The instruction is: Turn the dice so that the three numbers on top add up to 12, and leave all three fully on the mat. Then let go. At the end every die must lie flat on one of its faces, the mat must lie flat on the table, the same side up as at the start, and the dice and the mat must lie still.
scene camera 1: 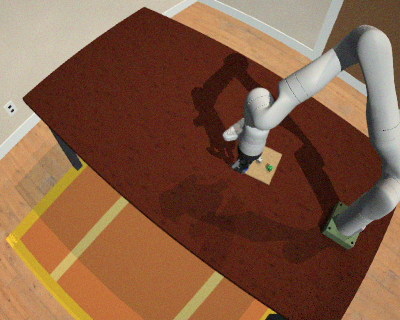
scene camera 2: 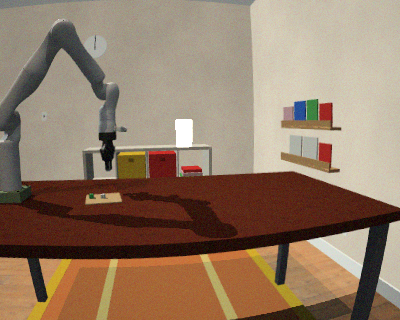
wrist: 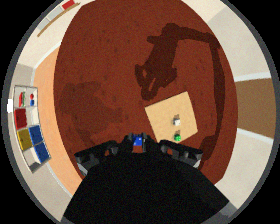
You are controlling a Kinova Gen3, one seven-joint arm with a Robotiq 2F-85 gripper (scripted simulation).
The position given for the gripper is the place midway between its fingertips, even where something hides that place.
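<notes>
You'd see the gripper [wrist: 137,137] here, and there's a tan mat [wrist: 161,114] as well.
</notes>
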